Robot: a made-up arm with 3 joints.
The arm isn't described. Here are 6 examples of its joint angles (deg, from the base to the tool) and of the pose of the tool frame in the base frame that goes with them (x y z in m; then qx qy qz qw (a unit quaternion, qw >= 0)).
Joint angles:
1: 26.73 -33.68 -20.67
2: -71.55 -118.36 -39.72
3: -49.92 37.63 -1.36
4: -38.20 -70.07 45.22
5: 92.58 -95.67 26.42
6: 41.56 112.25 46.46
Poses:
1: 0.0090 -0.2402 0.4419 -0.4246 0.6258 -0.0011 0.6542
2: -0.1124 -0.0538 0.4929 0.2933 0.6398 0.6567 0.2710
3: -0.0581 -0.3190 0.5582 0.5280 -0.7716 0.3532 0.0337
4: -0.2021 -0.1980 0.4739 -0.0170 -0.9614 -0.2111 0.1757
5: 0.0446 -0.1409 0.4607 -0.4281 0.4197 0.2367 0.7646
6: -0.2245 -0.1988 0.4793 0.4529 0.0595 -0.8489 0.2659
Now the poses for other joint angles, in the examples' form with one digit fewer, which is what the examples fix.
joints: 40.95 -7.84 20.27
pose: -0.059 -0.300 0.449 -0.075 0.721 -0.295 0.622
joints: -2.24 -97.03 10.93
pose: -0.118 -0.124 0.398 -0.150 0.776 0.528 0.311
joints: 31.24 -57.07 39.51
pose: -0.069 -0.220 0.387 -0.098 0.877 0.092 0.460
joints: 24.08 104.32 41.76
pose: -0.227 -0.211 0.536 0.278 0.179 -0.905 0.266
